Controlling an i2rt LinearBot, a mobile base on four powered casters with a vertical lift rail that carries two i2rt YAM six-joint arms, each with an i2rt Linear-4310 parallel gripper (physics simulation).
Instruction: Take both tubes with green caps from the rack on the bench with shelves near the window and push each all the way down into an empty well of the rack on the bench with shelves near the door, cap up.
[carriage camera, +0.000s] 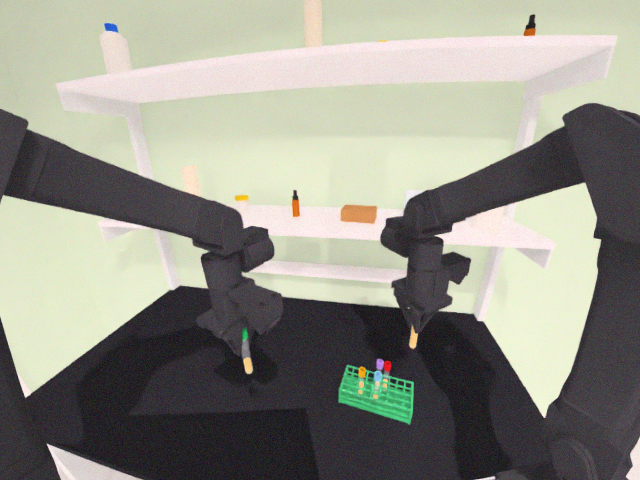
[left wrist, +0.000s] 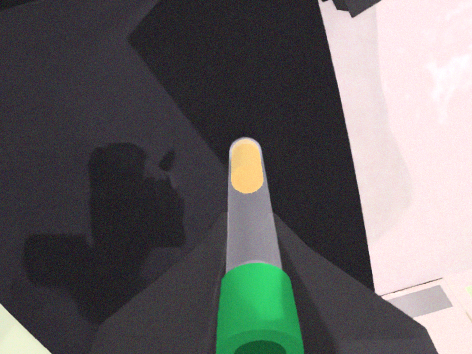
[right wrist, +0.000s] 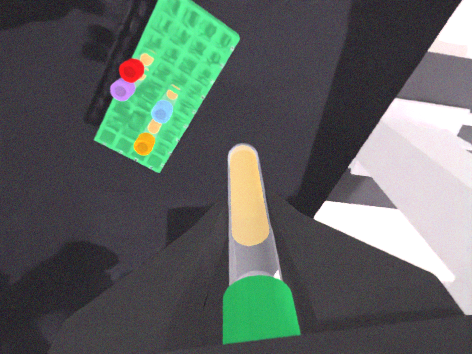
In view: my left gripper (carriage camera: 241, 352) and my right gripper (carriage camera: 414, 329).
My left gripper shows as well in the left wrist view (left wrist: 247, 225). My right gripper shows as well in the right wrist view (right wrist: 248, 207).
